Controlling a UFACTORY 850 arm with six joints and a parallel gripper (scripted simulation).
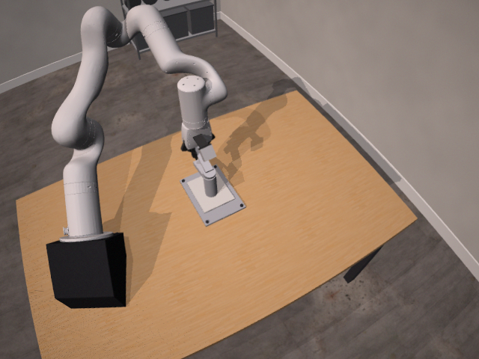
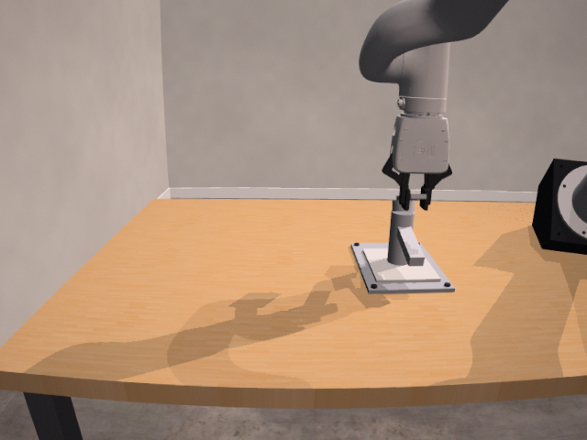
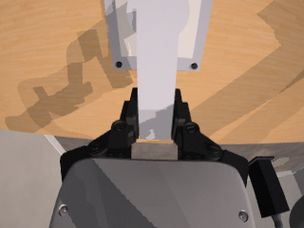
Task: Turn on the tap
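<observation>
Right now the tap lever is 50 mm to the right of my hand, 20 mm below it and 10 mm ahead of it.
</observation>
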